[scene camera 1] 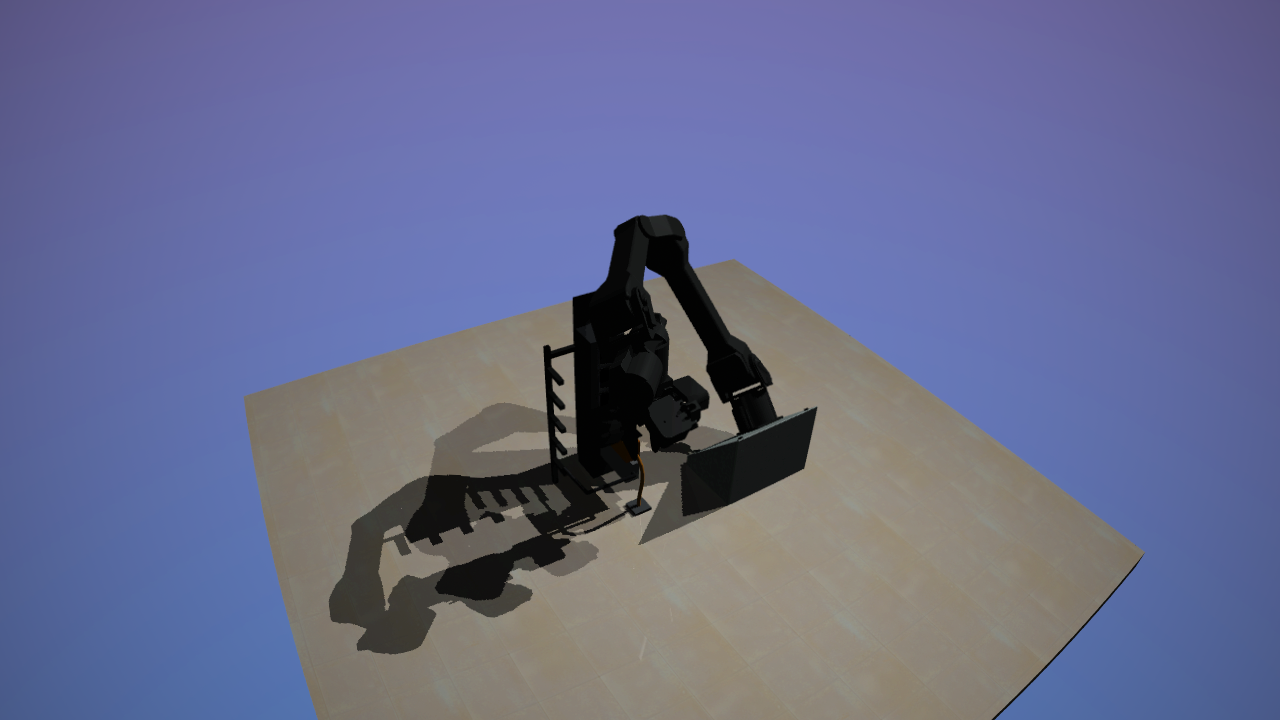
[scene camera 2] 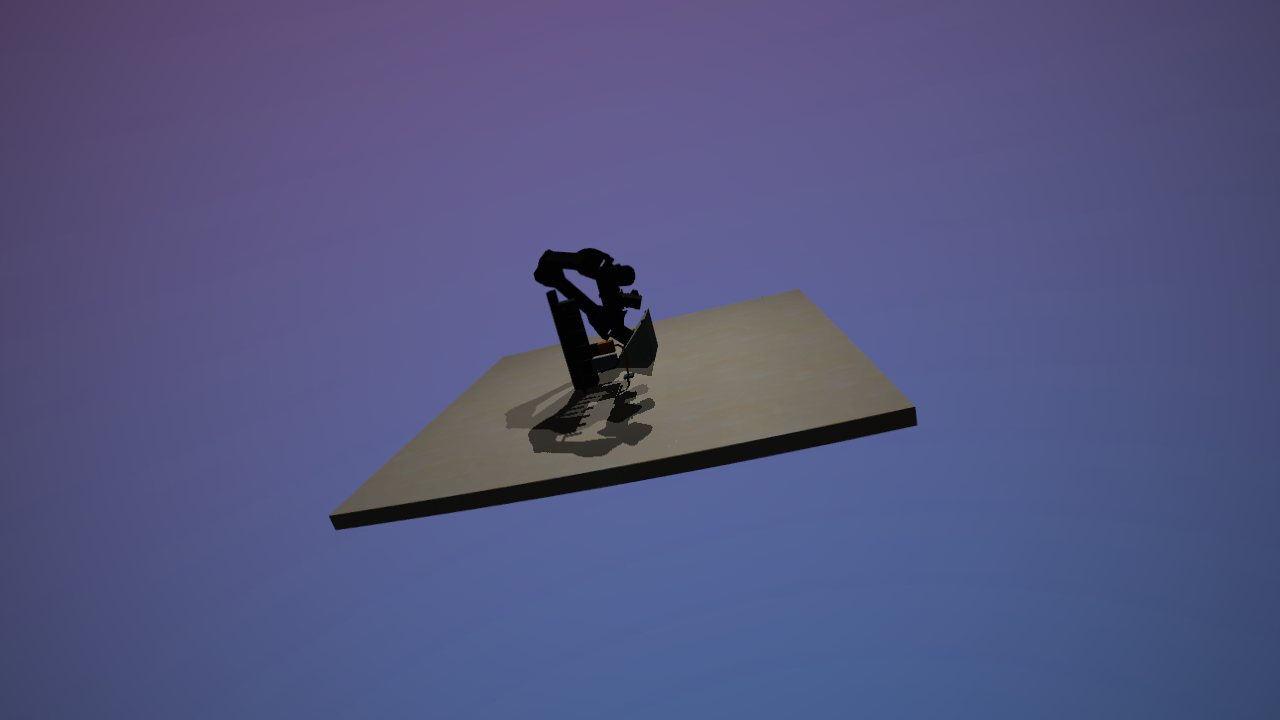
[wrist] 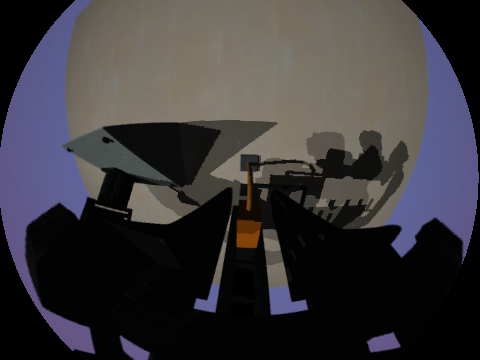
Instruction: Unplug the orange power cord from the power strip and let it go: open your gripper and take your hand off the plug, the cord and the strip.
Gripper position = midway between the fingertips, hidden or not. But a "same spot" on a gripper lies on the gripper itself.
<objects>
my gripper: scene camera 1; scene camera 2 622,338; wrist
same spot on my gripper: [wrist: 358,269] = [scene camera 1: 636,429]
</objects>
